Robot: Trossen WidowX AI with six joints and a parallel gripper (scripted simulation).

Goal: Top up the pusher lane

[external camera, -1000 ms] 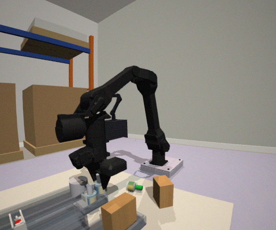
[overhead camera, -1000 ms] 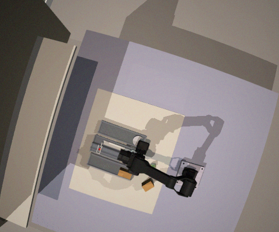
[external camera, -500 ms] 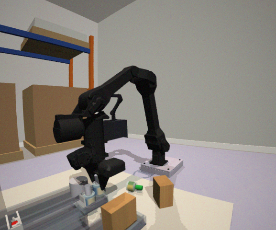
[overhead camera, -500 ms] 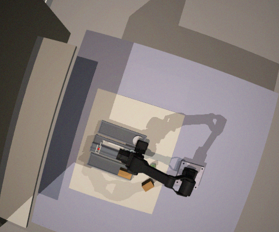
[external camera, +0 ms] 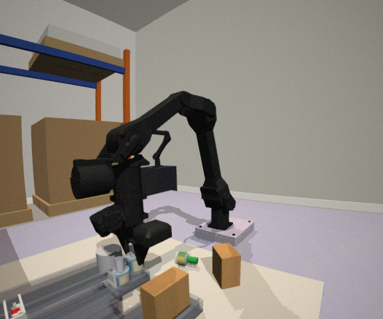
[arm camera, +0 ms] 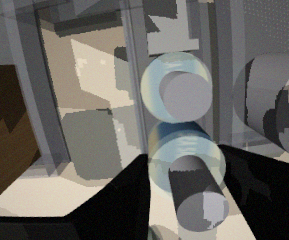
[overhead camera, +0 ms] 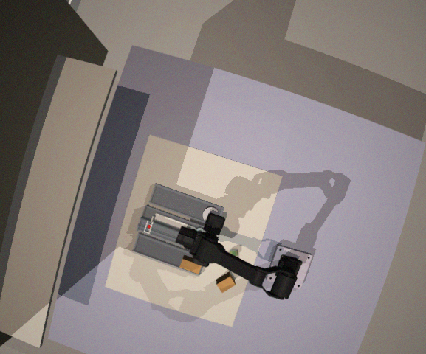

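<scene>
The grey cylinder lies 10 mm ahead of my gripper tip, 80 mm to the right of it and 20 mm below it. Round my gripper tip: red mark: 220 mm ahead, 20 mm to the left, 20 mm above.
</scene>
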